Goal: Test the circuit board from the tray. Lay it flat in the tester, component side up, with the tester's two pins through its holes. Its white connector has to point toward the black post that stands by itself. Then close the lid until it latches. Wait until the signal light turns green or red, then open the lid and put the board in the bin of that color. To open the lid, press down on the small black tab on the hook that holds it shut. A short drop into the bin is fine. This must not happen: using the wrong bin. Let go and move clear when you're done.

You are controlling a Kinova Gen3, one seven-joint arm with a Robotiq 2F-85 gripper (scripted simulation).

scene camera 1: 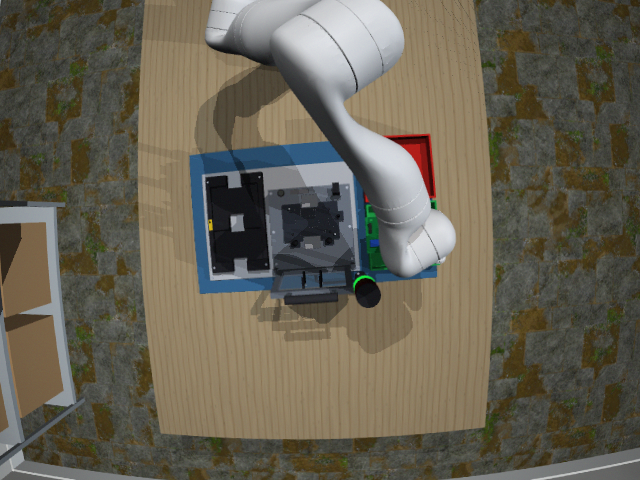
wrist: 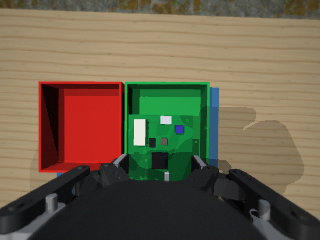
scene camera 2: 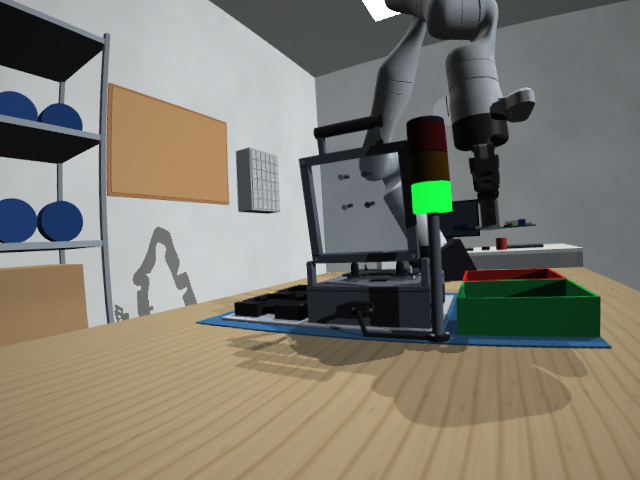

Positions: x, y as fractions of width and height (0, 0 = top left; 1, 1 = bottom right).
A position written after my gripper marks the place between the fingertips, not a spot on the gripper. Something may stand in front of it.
Note:
I see my gripper (scene camera 2: 0.77, 0.48), a green circuit board (wrist: 0.50, 0.61) and a green bin (scene camera 2: 0.81, 0.64).
The green bin shows as well in the wrist view (wrist: 0.44, 0.41). My gripper also shows in the wrist view (wrist: 0.50, 0.68).

